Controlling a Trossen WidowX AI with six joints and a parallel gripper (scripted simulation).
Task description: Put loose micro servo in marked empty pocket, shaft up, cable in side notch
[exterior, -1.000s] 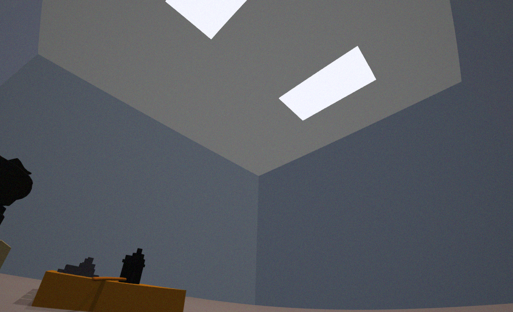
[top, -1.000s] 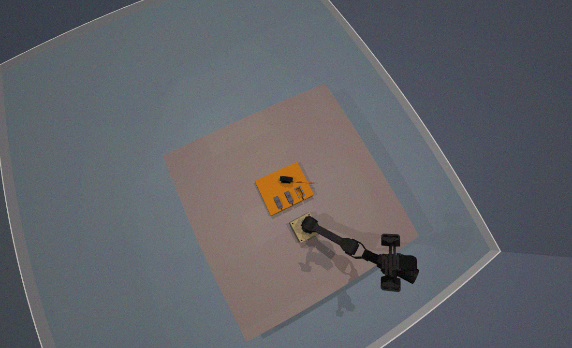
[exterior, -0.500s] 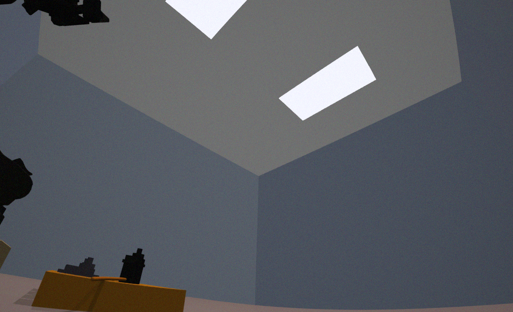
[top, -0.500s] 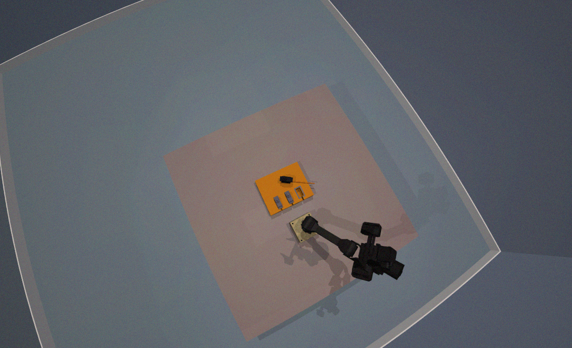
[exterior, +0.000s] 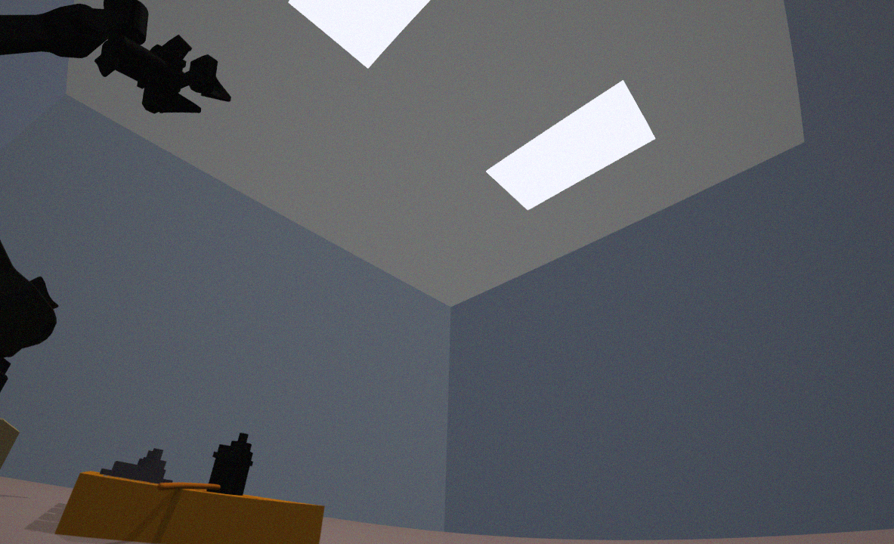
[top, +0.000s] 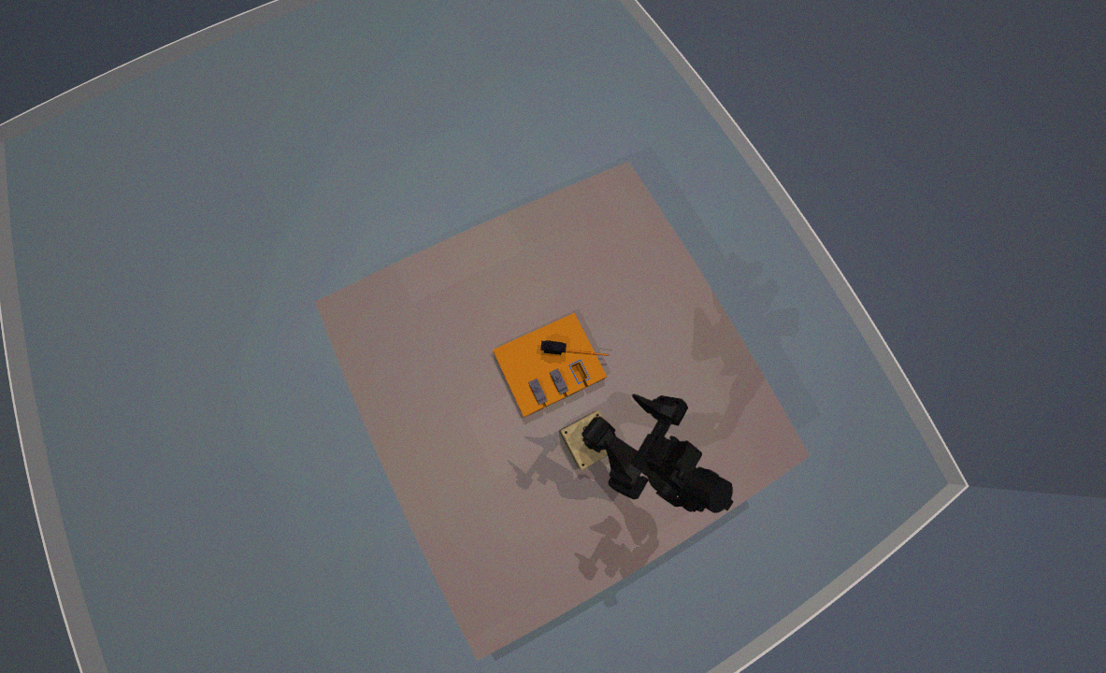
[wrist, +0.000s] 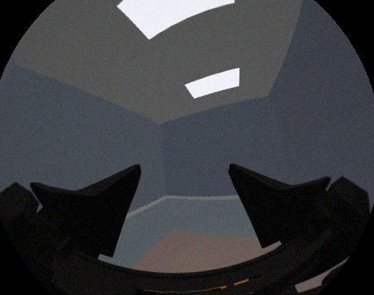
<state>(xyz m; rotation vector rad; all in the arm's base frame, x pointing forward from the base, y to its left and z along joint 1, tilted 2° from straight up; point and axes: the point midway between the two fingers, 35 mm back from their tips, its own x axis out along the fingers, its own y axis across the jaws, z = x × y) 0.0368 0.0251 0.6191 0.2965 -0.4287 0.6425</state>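
Now: gripper tip 690 mm above the orange deck, 260 mm short of it and 30 mm to the right of it.
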